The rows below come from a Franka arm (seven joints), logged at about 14 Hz.
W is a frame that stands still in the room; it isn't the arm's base.
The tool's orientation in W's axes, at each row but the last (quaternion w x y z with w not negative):
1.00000, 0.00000, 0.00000, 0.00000
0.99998, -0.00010, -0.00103, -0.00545
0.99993, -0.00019, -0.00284, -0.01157
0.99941, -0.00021, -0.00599, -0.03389
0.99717, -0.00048, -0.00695, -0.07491
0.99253, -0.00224, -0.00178, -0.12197
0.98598, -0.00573, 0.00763, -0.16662
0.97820, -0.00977, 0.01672, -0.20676
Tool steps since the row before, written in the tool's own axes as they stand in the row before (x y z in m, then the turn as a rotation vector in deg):
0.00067, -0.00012, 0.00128, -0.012, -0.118, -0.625
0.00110, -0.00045, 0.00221, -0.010, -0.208, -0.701
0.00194, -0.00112, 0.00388, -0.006, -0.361, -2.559
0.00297, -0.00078, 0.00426, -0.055, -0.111, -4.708
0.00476, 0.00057, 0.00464, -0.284, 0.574, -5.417
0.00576, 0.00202, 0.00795, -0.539, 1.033, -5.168
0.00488, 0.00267, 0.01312, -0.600, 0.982, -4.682
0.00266, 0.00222, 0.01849, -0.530, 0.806, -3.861
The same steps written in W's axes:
0.00067, -0.00012, 0.00128, -0.012, -0.118, -0.625
0.00109, -0.00046, 0.00221, -0.011, -0.208, -0.701
0.00189, -0.00116, 0.00389, 0.000, -0.362, -2.559
0.00286, -0.00098, 0.00430, -0.006, -0.111, -4.708
0.00473, -0.00014, 0.00471, -0.120, 0.599, -5.420
0.00605, 0.00060, 0.00797, -0.257, 1.108, -5.174
0.00571, 0.00103, 0.01302, -0.323, 1.084, -4.687
0.00401, 0.00118, 0.01834, -0.301, 0.904, -3.864

